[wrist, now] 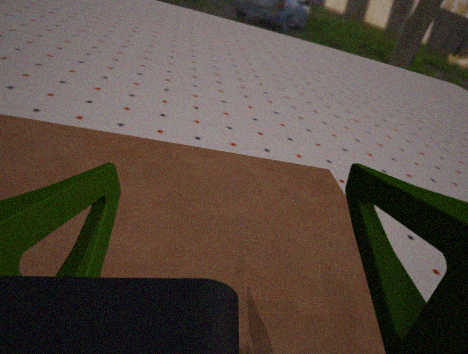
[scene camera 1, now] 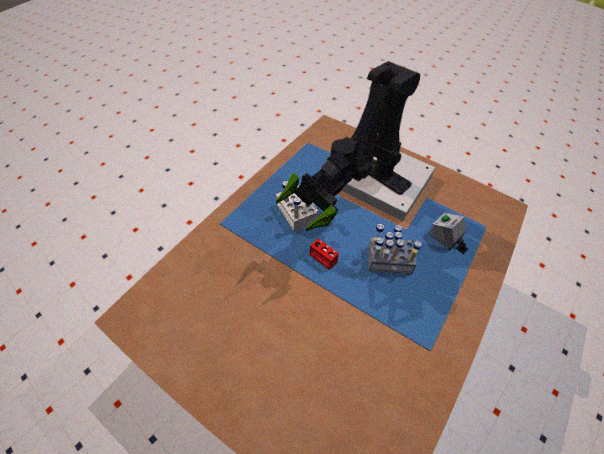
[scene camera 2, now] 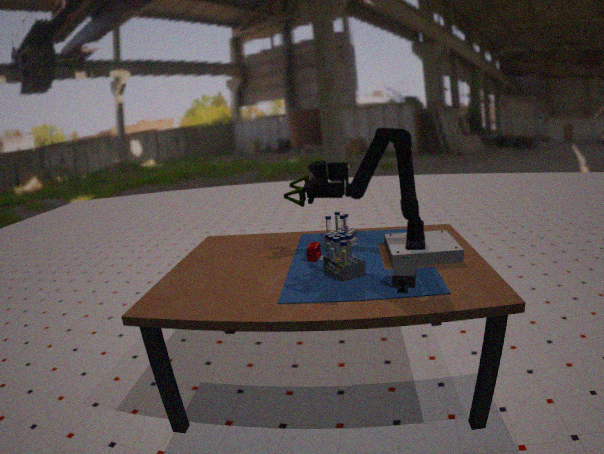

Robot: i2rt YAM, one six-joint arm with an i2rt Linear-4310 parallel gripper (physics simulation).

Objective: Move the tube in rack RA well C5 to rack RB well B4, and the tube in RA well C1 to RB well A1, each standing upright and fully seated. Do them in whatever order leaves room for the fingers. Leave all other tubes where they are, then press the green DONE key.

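Seen in the pictures: gripper, fingertip midpoint: (wrist: 233, 176) (scene camera 1: 291, 215) (scene camera 2: 286, 190); arm's base, origin of the base link: (scene camera 1: 382, 175) (scene camera 2: 415, 241).
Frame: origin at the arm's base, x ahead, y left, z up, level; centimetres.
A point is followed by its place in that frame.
Observation:
My gripper (scene camera 1: 292, 215) {x 46.8, y 3.8, z 20.5 cm} (scene camera 2: 288, 190) {x 46.8, y 3.8, z 20.5 cm} (wrist: 233, 176) {x 46.8, y 3.8, z 20.5 cm} is open and empty, its green fingers wide apart, high above the table. In scene camera 1 it overlaps the white rack (scene camera 1: 298, 223) {x 35.1, y -5.6, z -1.0 cm}, where a few blue-capped tubes show and the arm hides part. A grey rack (scene camera 1: 392, 267) (scene camera 2: 345, 270) holds several upright tubes with blue-and-white caps. The rack labels and well letters are too small to read, so I cannot tell which rack is RA or RB. The green DONE key (scene camera 1: 445, 218) {x 3.7, y 26.6, z 2.8 cm} is on top of a grey box (scene camera 1: 448, 232) {x 6.9, y 30.0, z 1.8 cm}. The racks do not show in the wrist view.
A red block with holes (scene camera 1: 324, 254) {x 38.7, y 8.4, z 0.7 cm} (scene camera 2: 313, 251) {x 36.5, y 11.0, z -0.4 cm} stands between the racks, near the edge of the blue mat (scene camera 1: 400, 312) {x 35.1, y 33.9, z -4.3 cm} (scene camera 2: 310, 294) {x 30.5, y 39.4, z -4.3 cm}. The arm's base plate (scene camera 1: 417, 192) {x -2.0, y 13.2, z 0.0 cm} (scene camera 2: 435, 256) {x -7.1, y 12.8, z -1.6 cm} lies behind the racks. The brown table (scene camera 1: 225, 325) {x 71.0, y 3.5, z -4.6 cm} (scene camera 2: 200, 290) {x 66.9, y 41.0, z -4.6 cm} (wrist: 225, 215) {x 74.2, y 0.0, z -4.6 cm} extends beyond the mat.

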